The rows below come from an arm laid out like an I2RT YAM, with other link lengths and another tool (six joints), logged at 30 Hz.
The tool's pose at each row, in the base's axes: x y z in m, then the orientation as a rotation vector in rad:
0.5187 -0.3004 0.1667 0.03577 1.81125 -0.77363
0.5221 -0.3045 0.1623 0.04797 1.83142 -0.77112
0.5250 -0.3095 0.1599 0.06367 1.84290 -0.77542
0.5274 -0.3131 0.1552 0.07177 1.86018 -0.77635
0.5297 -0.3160 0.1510 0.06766 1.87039 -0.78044
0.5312 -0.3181 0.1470 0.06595 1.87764 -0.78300
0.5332 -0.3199 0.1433 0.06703 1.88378 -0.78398
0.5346 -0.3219 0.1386 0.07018 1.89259 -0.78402
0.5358 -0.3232 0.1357 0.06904 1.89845 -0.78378
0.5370 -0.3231 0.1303 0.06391 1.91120 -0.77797
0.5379 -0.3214 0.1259 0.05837 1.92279 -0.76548
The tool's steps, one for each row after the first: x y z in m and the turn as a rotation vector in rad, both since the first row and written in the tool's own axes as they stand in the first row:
0.0038 0.0002 0.0057 -0.00133 0.02156 0.00506
0.0065 -0.0014 0.0112 0.00572 0.03740 0.01034
0.0108 -0.0011 0.0159 0.00547 0.05576 0.01134
0.0145 -0.0004 0.0200 0.00349 0.06464 0.00434
0.0180 0.0005 0.0231 0.00243 0.07124 0.00032
0.0210 0.0016 0.0263 0.00194 0.07736 -0.00083
0.0252 0.0029 0.0294 0.00109 0.08635 -0.00073
0.0277 0.0037 0.0315 -0.00114 0.09135 -0.00257
0.0318 0.0069 0.0334 -0.01057 0.10055 -0.00538
0.0346 0.0107 0.0341 -0.02415 0.10746 -0.00460

